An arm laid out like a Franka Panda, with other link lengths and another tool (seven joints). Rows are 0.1 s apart.
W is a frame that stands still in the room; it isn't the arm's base.
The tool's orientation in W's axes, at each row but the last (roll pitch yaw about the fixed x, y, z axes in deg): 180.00 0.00 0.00; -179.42 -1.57 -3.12; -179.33 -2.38 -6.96; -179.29 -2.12 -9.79; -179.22 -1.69 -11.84; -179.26 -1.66 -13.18; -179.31 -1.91 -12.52; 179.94 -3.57 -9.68
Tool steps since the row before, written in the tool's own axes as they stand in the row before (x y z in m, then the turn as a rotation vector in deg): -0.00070 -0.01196 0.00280 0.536 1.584 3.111; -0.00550 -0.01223 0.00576 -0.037 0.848 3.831; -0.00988 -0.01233 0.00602 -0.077 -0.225 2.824; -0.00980 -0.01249 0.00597 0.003 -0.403 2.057; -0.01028 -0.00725 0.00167 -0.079 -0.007 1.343; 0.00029 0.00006 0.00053 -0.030 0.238 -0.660; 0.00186 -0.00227 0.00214 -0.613 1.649 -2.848; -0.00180 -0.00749 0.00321 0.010 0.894 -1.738
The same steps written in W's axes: -0.00070 0.01196 -0.00280 0.536 -1.584 -3.111; -0.00467 0.01256 -0.00578 0.024 -0.812 -3.839; -0.00805 0.01347 -0.00628 0.071 0.251 -2.822; -0.00730 0.01401 -0.00617 0.151 0.409 -2.050; -0.00852 0.00922 -0.00187 -0.033 0.033 -1.345; 0.00029 -0.00012 -0.00052 -0.104 -0.229 0.656; 0.00238 0.00182 -0.00205 -1.055 -1.490 2.806; -0.00031 0.00765 -0.00332 -0.247 -0.863 1.736
